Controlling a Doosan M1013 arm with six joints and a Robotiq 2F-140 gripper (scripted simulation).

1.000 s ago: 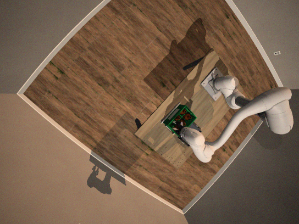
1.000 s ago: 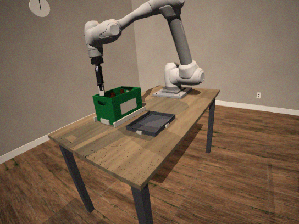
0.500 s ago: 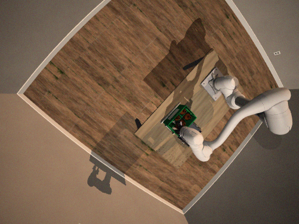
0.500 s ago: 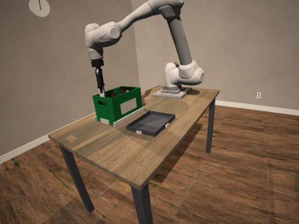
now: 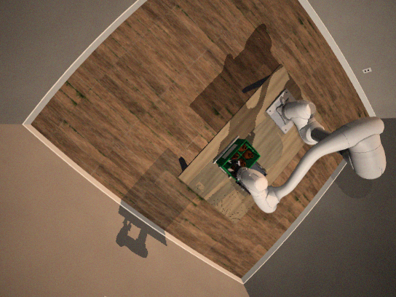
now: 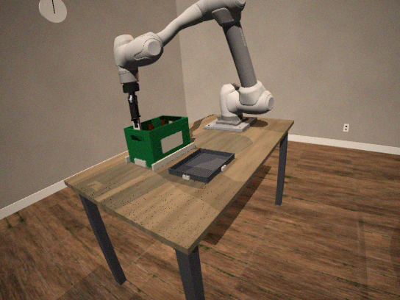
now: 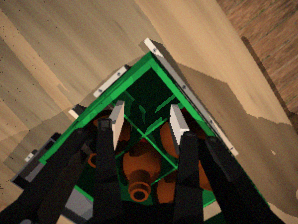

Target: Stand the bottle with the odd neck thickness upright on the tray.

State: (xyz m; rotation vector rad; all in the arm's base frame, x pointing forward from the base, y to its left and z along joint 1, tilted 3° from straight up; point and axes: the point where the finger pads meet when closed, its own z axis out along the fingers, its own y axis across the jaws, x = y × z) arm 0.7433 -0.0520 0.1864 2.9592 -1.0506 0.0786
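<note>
Right now my hand is 90 mm past the green crate, 30 mm to the right of it and 90 mm above it. Round my hand: dark grey tray 110 mm behind, 310 mm to the left, 160 mm below.
</note>
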